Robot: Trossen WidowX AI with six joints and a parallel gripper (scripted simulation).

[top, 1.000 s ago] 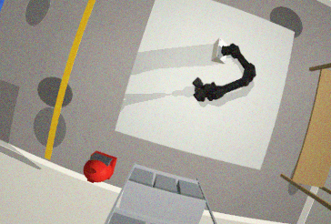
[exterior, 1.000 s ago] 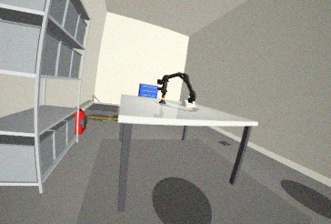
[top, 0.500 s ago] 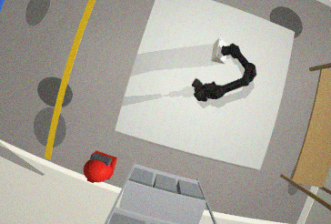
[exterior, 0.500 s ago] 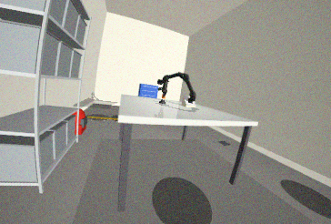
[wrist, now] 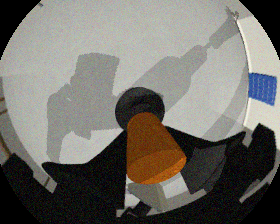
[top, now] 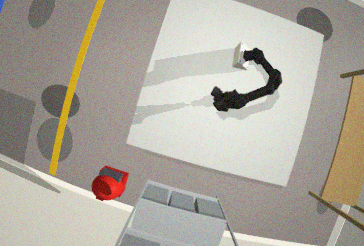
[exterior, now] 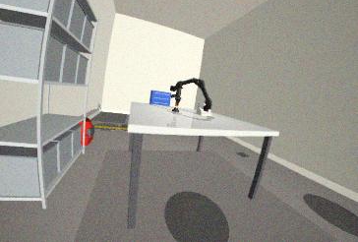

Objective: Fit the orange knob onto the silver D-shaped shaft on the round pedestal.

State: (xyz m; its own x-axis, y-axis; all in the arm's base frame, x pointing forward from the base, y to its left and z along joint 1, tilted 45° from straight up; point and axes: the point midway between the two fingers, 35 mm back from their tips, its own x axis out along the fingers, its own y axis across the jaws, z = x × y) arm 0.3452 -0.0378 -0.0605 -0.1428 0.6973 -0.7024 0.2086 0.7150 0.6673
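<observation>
The orange knob is 30 mm above my gripper tip. The rest, counted from my gripper tip: dark round pedestal 40 mm below.
</observation>
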